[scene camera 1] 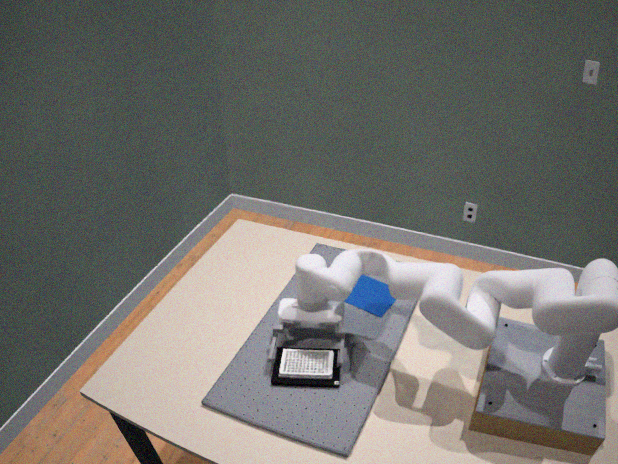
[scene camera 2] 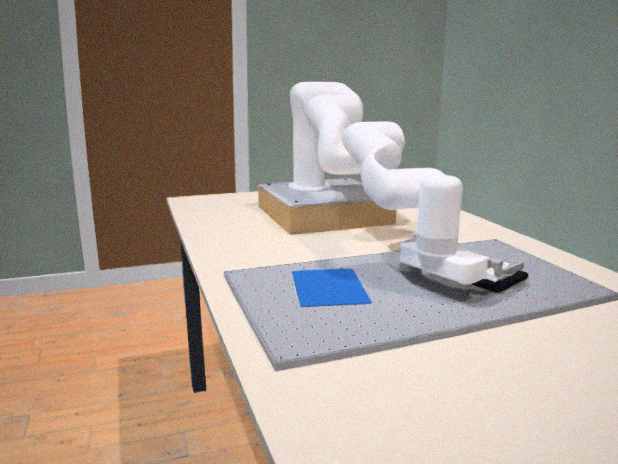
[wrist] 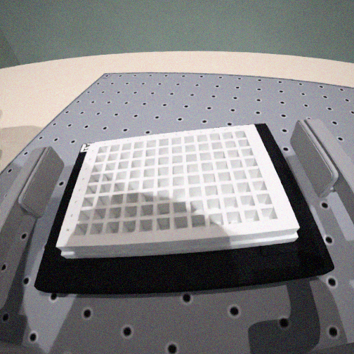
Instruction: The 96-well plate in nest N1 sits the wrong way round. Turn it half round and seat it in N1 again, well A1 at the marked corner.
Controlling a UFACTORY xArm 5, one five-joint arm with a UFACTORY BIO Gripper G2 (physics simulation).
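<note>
The white 96-well plate (scene camera 1: pixel 306 363) (wrist: pixel 172 182) lies flat in the black nest N1 (scene camera 1: pixel 302 383) (scene camera 2: pixel 504 283) (wrist: pixel 185 275), with the nest's dark border showing around it. In the wrist view the nest's white corner label (wrist: pixel 86 147) is at the plate's far left corner; faint marks along the plate's left and far edges meet there. The well letters are too small to read. My gripper (scene camera 1: pixel 306 353) (wrist: pixel 178 170) is open, with one finger on each short side of the plate and a visible gap on both sides. In scene camera 2 the gripper hides the plate.
The grey perforated board (scene camera 1: pixel 295 415) (scene camera 2: pixel 400 325) (wrist: pixel 210 95) carries the nest and a flat blue square (scene camera 1: pixel 371 296) (scene camera 2: pixel 331 287) behind the gripper in scene camera 1. The arm's base block (scene camera 1: pixel 540 430) (scene camera 2: pixel 325 217) stands on the table beside the board.
</note>
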